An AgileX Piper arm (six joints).
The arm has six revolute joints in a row. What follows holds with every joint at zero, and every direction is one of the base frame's. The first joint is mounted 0.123 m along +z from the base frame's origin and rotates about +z. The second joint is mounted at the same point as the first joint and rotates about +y. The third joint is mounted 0.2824 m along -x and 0.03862 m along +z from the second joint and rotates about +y. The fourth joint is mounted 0.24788 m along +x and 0.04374 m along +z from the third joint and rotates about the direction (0.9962, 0, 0.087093). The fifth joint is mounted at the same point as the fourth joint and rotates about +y. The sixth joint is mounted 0.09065 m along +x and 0.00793 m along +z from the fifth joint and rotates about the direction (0.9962, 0, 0.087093). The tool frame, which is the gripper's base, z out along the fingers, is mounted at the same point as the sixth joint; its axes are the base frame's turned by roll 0, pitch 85.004 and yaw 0 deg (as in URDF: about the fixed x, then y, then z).
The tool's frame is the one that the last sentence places.
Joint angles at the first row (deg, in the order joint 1, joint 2, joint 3, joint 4, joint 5, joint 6):
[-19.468 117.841 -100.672 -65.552 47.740 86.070]
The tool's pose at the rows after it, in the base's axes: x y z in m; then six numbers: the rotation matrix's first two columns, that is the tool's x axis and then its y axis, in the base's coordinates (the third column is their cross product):
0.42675 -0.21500 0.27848 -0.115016 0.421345 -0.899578 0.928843 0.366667 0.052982
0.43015 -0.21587 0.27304 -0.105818 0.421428 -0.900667 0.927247 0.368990 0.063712
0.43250 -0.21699 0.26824 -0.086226 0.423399 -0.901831 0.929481 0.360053 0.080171
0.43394 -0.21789 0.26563 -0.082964 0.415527 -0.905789 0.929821 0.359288 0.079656
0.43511 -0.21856 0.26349 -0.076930 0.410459 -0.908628 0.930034 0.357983 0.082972
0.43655 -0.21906 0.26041 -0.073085 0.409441 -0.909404 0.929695 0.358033 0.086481
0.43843 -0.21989 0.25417 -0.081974 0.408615 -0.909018 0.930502 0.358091 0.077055
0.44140 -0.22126 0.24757 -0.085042 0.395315 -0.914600 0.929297 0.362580 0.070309
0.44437 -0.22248 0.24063 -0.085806 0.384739 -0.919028 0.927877 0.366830 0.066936
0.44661 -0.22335 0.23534 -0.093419 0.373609 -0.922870 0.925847 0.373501 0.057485
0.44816 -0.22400 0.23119 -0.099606 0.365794 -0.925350 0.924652 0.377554 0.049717
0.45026 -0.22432 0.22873 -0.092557 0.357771 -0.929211 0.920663 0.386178 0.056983
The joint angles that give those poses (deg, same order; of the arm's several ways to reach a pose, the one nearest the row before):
[-19.468 118.648 -100.790 -66.631 46.392 86.645]
[-19.467 119.501 -100.899 -67.559 45.686 88.271]
[-19.468 120.265 -100.983 -68.651 45.496 90.563]
[-19.467 120.741 -101.018 -69.810 45.407 91.664]
[-19.468 121.114 -101.019 -70.767 45.287 92.789]
[-19.468 121.557 -101.021 -71.395 45.060 93.709]
[-19.468 122.355 -101.017 -71.917 45.031 94.127]
[-19.468 123.368 -101.020 -73.898 44.711 95.751]
[-19.468 124.398 -101.017 -75.782 44.351 97.513]
[-19.468 125.183 -101.018 -77.260 44.076 98.450]
[-19.468 125.782 -101.016 -78.313 43.942 99.112]
[-19.467 126.230 -101.017 -79.827 43.315 100.697]

